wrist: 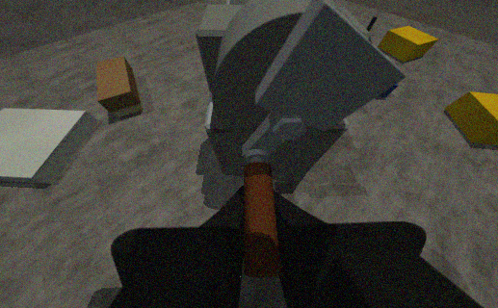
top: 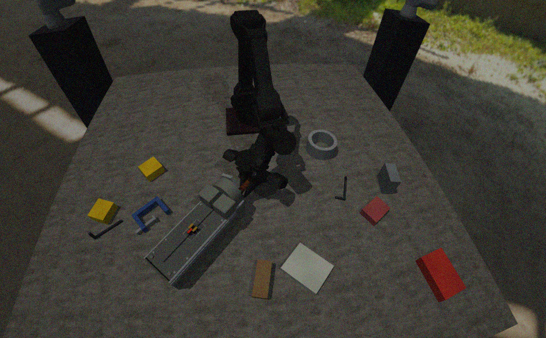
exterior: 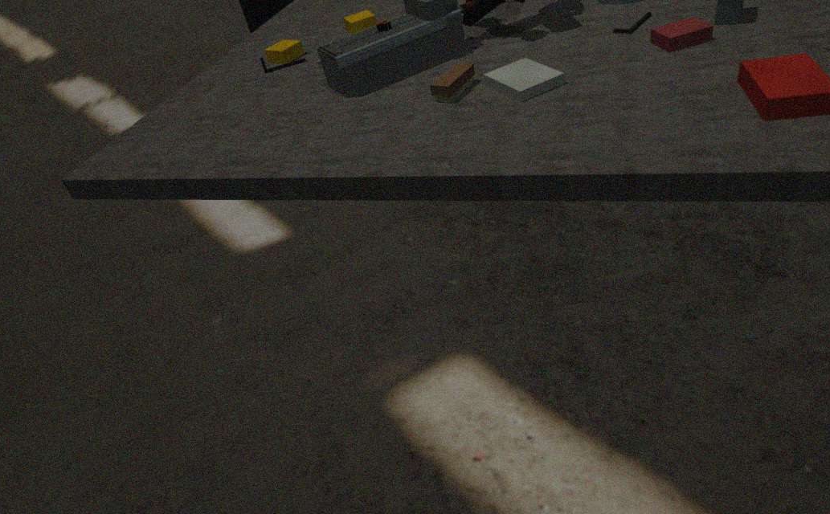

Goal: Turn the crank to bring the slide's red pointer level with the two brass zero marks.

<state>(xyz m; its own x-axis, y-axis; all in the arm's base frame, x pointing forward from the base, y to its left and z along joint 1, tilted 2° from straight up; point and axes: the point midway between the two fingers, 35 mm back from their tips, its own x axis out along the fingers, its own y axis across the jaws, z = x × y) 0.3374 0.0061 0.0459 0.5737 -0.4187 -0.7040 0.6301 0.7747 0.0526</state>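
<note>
The brown crank handle is 30 mm above my gripper tip, 20 mm behind it and 10 mm to the left of it. From my gripper tip the other things lie so: white plate (210 mm ahead, 150 mm to the left, 20 mm below); red pointer (120 mm to the right, 120 mm ahead, 50 mm above); brown block (230 mm ahead, 40 mm to the left, 20 mm below).
</note>
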